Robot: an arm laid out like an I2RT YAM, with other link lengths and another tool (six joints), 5 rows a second.
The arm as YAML. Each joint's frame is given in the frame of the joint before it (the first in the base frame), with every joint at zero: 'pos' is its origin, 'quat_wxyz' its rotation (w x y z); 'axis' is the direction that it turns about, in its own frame. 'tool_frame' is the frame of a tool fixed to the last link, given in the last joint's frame.
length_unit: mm
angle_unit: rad
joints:
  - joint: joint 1
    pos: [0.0, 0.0, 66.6]
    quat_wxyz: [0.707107, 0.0, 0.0, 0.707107]
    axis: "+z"
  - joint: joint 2
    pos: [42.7, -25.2, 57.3]
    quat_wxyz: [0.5, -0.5, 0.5, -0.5]
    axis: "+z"
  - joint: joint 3
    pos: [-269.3, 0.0, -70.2]
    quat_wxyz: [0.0, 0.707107, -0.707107, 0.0]
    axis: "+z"
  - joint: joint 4
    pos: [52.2, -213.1, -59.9]
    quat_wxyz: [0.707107, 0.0, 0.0, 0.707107]
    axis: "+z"
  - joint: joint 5
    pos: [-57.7, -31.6, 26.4]
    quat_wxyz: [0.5, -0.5, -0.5, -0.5]
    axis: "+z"
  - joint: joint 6
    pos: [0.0, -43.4, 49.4]
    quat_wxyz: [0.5, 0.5, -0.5, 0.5]
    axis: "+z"
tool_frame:
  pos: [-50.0, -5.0, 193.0]
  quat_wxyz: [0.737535, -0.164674, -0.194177, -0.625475]
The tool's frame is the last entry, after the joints.
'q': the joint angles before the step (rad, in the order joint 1, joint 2, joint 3, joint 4, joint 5, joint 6). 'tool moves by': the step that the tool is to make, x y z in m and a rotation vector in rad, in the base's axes. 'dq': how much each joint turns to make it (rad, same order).
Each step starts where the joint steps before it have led.
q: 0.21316, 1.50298, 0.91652, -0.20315, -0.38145, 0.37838
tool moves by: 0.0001, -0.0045, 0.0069, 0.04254, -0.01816, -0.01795
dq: -0.02419, -0.02588, -0.03227, 0.04229, -0.03101, 0.02486
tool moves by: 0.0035, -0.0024, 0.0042, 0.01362, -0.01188, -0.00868
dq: -0.01125, -0.00130, -0.00073, 0.01649, -0.00950, 0.00712
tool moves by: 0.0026, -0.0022, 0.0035, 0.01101, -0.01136, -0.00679
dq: -0.00981, -0.00243, -0.00321, 0.01596, -0.00818, 0.00507
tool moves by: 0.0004, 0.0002, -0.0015, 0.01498, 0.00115, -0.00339
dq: -0.00390, 0.00324, -0.01238, 0.02204, -0.01023, 0.01206
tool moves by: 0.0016, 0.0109, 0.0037, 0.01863, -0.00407, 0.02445
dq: 0.01519, 0.01511, 0.01593, 0.00992, -0.01854, 0.00817
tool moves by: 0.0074, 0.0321, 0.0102, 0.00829, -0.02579, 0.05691
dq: 0.07264, 0.05012, 0.06363, 0.01930, 0.01051, 0.01333
